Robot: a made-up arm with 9 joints. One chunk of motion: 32 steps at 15 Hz.
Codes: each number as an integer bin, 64 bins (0 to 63) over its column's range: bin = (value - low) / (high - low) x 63, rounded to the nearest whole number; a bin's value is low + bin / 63 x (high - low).
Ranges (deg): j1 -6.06..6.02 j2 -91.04..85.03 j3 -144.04..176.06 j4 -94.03..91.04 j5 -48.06..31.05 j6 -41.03..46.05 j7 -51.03..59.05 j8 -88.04..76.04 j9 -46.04..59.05
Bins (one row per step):
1: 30 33 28 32 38 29 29 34 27
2: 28 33 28 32 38 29 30 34 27
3: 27 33 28 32 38 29 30 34 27
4: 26 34 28 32 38 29 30 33 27
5: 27 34 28 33 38 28 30 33 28
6: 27 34 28 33 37 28 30 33 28
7: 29 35 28 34 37 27 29 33 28
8: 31 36 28 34 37 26 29 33 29
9: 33 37 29 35 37 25 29 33 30
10: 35 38 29 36 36 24 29 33 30
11: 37 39 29 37 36 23 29 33 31
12: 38 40 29 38 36 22 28 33 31
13: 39 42 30 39 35 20 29 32 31
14: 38 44 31 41 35 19 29 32 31
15: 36 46 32 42 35 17 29 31 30
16: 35 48 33 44 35 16 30 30 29
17: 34 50 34 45 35 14 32 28 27
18: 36 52 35 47 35 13 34 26 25
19: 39 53 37 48 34 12 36 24 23
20: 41 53 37 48 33 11 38 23 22
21: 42 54 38 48 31 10 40 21 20
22: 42 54 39 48 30 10 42 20 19
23: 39 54 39 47 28 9 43 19 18
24: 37 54 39 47 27 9 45 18 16
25: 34 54 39 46 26 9 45 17 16
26: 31 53 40 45 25 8 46 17 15
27: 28 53 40 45 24 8 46 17 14
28: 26 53 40 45 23 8 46 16 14
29: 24 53 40 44 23 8 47 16 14
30: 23 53 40 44 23 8 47 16 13
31: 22 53 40 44 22 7 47 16 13
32: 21 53 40 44 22 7 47 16 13
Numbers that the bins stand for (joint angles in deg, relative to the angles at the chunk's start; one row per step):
1: -0.31 1.19 -1.77 -0.03 -0.34 -0.95 -0.36 0.51 -1.00
2: -0.69 1.19 -1.77 -0.03 -0.34 -0.95 1.39 0.51 -1.00
3: -0.88 1.19 -1.77 -0.03 -0.34 -0.95 1.39 0.51 -1.00
4: -1.07 3.98 -1.77 -0.03 -0.34 -0.95 1.39 -2.09 -1.00
5: -0.88 3.98 -1.77 2.91 -0.34 -2.33 1.39 -2.09 0.67
6: -0.88 3.98 -1.77 2.91 -1.60 -2.33 1.39 -2.09 0.67
7: -0.50 6.78 -1.77 5.85 -1.60 -3.71 -0.36 -2.09 0.67
8: -0.12 9.57 -1.77 5.85 -1.60 -5.09 -0.36 -2.09 2.33
9: 0.27 12.37 3.31 8.79 -1.60 -6.47 -0.36 -2.09 4.00
10: 0.65 15.16 3.31 11.72 -2.85 -7.86 -0.36 -2.09 4.00
11: 1.03 17.96 3.31 14.66 -2.85 -9.24 -0.36 -2.09 5.67
12: 1.23 20.75 3.31 17.60 -2.85 -10.62 -2.11 -2.09 5.67
13: 1.42 26.34 8.39 20.54 -4.11 -13.39 -0.36 -4.70 5.67
14: 1.23 31.93 13.47 26.41 -4.11 -14.77 -0.36 -4.70 5.67
15: 0.84 37.52 18.55 29.35 -4.11 -17.53 -0.36 -7.30 4.00
16: 0.65 43.11 23.63 35.23 -4.11 -18.91 1.39 -9.91 2.33
17: 0.46 48.70 28.71 38.16 -4.11 -21.68 4.88 -15.12 -1.00
18: 0.84 54.29 33.79 44.04 -4.11 -23.06 8.38 -20.32 -4.34
19: 1.42 57.08 43.96 46.98 -5.37 -24.44 11.87 -25.53 -7.67
20: 1.80 57.08 43.96 46.98 -6.62 -25.83 15.37 -28.14 -9.34
21: 1.99 59.88 49.04 46.98 -9.13 -27.21 18.86 -33.35 -12.68
22: 1.99 59.88 54.12 46.98 -10.39 -27.21 22.36 -35.95 -14.35
23: 1.42 59.88 54.12 44.04 -12.90 -28.59 24.10 -38.56 -16.01
24: 1.03 59.88 54.12 44.04 -14.16 -28.59 27.60 -41.16 -19.35
25: 0.46 59.88 54.12 41.10 -15.41 -28.59 27.60 -43.76 -19.35
26: -0.12 57.08 59.20 38.16 -16.67 -29.97 29.35 -43.76 -21.02
27: -0.69 57.08 59.20 38.16 -17.92 -29.97 29.35 -43.76 -22.69
28: -1.07 57.08 59.20 38.16 -19.18 -29.97 29.35 -46.37 -22.69
29: -1.46 57.08 59.20 35.23 -19.18 -29.97 31.09 -46.37 -22.69
30: -1.65 57.08 59.20 35.23 -19.18 -29.97 31.09 -46.37 -24.35
31: -1.84 57.08 59.20 35.23 -20.43 -31.35 31.09 -46.37 -24.35
32: -2.03 57.08 59.20 35.23 -20.43 -31.35 31.09 -46.37 -24.35

